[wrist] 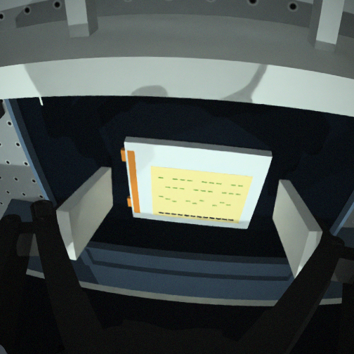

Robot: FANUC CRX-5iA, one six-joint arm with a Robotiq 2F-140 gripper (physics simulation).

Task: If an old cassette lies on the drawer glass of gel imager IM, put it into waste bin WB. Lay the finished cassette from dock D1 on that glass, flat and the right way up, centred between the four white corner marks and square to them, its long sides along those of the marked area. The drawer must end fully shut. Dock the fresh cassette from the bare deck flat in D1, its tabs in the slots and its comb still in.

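A white cassette (pixel 200 160) with a yellow gel face, rows of green dashes and a dark dashed line faces up on the dark glass (pixel 200 119) of the open drawer. Its orange comb strip (pixel 133 182) and two small orange tabs are at its left end. My gripper (pixel 193 193) is open, one pale finger pad beyond each short end of the cassette, with a gap on both sides. White corner marks cannot be made out around the cassette, apart from a thin white line at the glass's upper left. Dock D1 and bin WB do not show.
The pale housing edge of the imager (pixel 150 77) spans the view above the glass. The drawer's blue front wall (pixel 190 267) runs below the cassette, and a blue side rim (pixel 27 145) is at left. Perforated deck (pixel 11 155) shows beyond it.
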